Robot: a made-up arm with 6 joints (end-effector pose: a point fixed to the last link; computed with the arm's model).
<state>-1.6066 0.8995 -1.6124 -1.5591 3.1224 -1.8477</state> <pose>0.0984 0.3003 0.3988 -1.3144 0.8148 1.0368</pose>
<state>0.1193 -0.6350 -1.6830 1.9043 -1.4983 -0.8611</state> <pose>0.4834 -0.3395 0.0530 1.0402 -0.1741 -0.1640</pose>
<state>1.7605 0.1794 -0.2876 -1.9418 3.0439 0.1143</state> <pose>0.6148 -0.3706 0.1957 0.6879 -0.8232 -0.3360</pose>
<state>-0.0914 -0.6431 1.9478 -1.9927 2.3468 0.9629</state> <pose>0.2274 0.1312 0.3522 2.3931 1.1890 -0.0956</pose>
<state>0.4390 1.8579 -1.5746 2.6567 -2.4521 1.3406</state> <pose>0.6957 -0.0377 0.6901 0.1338 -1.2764 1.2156</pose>
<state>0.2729 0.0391 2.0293 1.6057 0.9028 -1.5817</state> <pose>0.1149 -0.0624 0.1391 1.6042 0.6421 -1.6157</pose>
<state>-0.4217 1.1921 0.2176 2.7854 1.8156 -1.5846</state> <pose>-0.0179 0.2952 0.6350 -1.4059 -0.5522 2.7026</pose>
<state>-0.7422 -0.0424 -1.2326 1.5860 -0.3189 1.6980</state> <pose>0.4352 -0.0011 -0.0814 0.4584 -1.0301 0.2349</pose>
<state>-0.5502 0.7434 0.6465 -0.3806 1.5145 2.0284</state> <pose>0.3887 0.4940 0.2743 0.5162 0.1992 -2.5510</pose>
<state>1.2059 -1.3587 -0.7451 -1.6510 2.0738 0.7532</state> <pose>0.3303 -0.3185 -0.0524 0.4122 -0.7028 -0.1471</pose>
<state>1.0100 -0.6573 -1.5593 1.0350 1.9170 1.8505</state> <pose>-0.0688 -0.2980 0.1215 0.2502 1.0220 0.1870</pose>
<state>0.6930 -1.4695 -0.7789 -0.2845 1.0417 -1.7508</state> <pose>0.3062 -0.5137 0.3781 0.4480 -0.2429 0.8405</pose>
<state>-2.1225 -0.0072 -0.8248 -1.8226 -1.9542 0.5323</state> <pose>0.0670 0.2421 0.0300 1.2461 0.9876 -2.0161</pose>
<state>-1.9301 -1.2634 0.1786 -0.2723 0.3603 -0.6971</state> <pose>0.5114 0.3944 0.4059 1.7010 0.5666 1.6174</pose>
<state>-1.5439 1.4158 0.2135 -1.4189 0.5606 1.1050</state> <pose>-0.0482 0.4818 0.5156 1.0444 1.5727 -2.1144</pose>
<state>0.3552 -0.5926 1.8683 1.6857 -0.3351 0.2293</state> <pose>0.0302 -0.2450 0.2576 -1.2021 -2.4238 -1.1977</pose>
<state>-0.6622 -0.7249 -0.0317 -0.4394 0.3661 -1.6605</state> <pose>0.6896 -0.0724 0.2539 1.8336 -0.2285 1.6491</pose>
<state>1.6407 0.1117 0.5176 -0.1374 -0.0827 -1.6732</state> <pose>0.5016 -0.1469 -0.0355 -0.5211 2.2913 0.8964</pose>
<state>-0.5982 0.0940 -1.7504 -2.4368 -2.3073 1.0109</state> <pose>0.5530 0.1756 0.3419 -1.6312 -0.5637 1.5937</pose>
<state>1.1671 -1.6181 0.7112 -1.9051 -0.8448 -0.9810</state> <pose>0.1335 -0.2562 -0.1136 -2.2479 1.3204 1.4542</pose>
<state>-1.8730 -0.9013 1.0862 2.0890 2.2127 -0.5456</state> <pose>0.5625 -0.1901 0.3594 0.5664 -0.8406 -0.1978</pose>
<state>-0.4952 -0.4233 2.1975 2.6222 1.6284 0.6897</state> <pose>0.2758 -0.2680 0.4267 -1.3884 -1.4987 -0.6924</pose>
